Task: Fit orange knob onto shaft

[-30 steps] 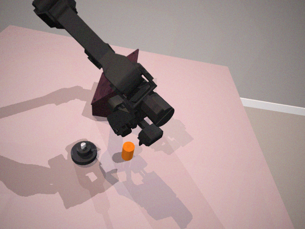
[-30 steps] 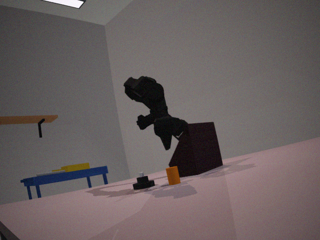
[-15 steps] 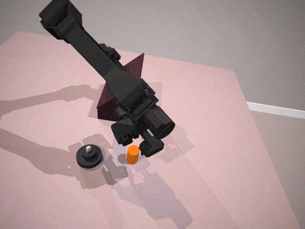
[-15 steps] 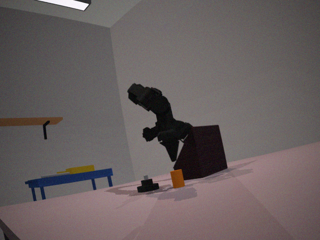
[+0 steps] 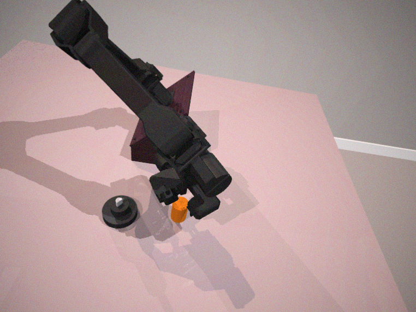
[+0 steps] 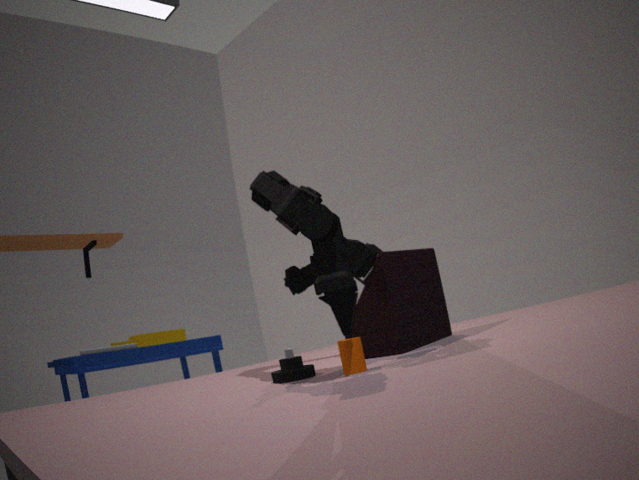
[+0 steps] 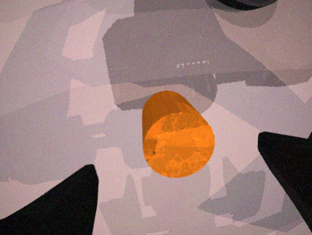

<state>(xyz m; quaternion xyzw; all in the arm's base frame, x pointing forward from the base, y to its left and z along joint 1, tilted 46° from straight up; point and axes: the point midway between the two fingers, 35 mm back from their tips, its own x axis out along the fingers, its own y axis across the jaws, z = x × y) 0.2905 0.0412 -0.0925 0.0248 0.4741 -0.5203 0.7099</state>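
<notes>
Right now my gripper tip is 3 cm above the orange knob. From my gripper tip the other things lie so: round dark pedestal (15 cm to the right, 4 cm below, 2 cm ahead).
</notes>
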